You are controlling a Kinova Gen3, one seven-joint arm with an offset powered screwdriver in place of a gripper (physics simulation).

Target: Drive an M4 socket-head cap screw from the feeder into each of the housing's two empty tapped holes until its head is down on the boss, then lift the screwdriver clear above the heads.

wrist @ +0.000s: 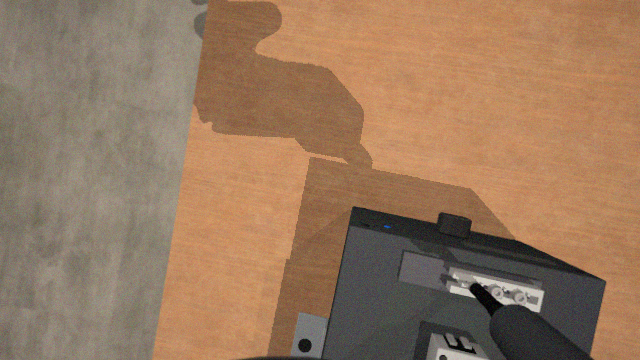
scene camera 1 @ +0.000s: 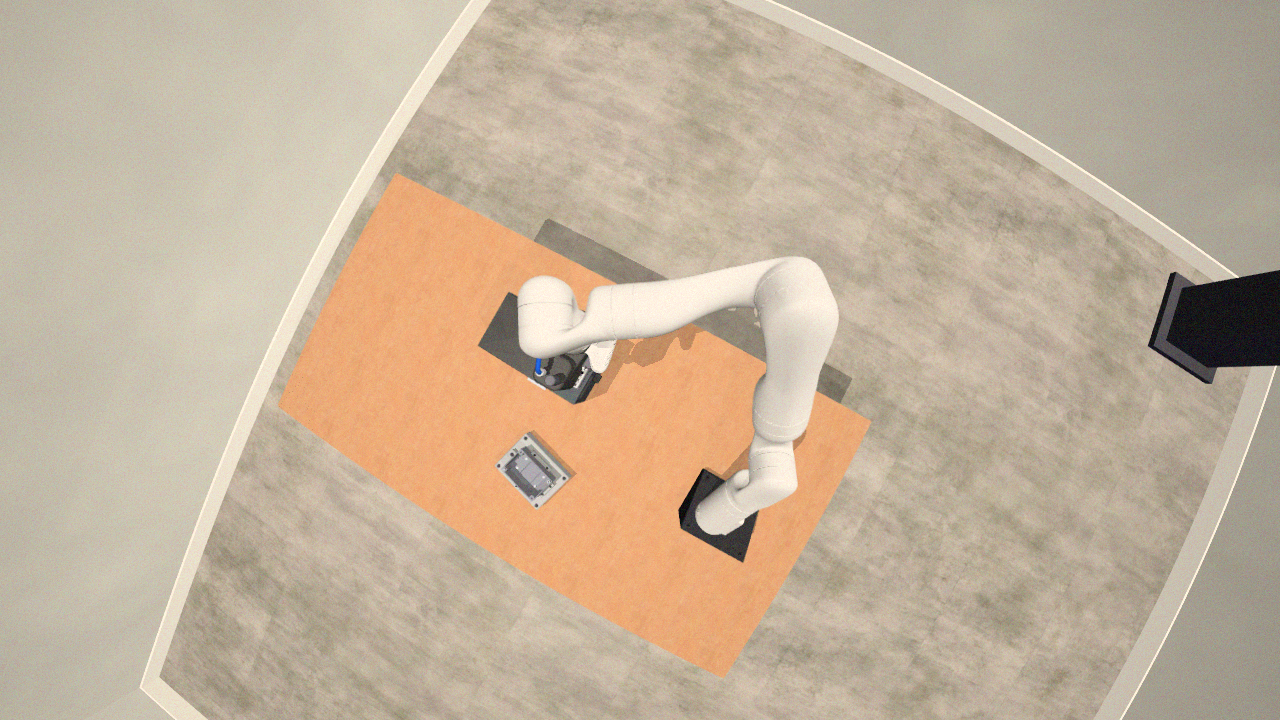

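Observation:
The screwdriver [wrist: 472,286] [scene camera 1: 554,379] points down at the feeder. In the wrist view its black bit tip is at the left end of the pale screw rail [wrist: 537,300], where it hides that spot. Two screw heads [wrist: 496,292] [wrist: 520,297] show in the rail right of the tip. Whether a screw sits on the bit cannot be told. The dark feeder [wrist: 375,300] [scene camera 1: 577,394] stands under the tool. The grey housing [scene camera 1: 532,470] lies apart from the feeder, toward the table's front edge; its tapped holes are too small to judge in the scene view. It does not show in the wrist view.
The arm [scene camera 1: 796,331] rises from a black base plate [scene camera 1: 738,548] at the right part of the orange table [scene camera 1: 402,376] [wrist: 500,100] and arches over to the feeder. A dark knob [wrist: 454,225] sticks out of the feeder's side. A metal tab [wrist: 311,327] sits beside the feeder.

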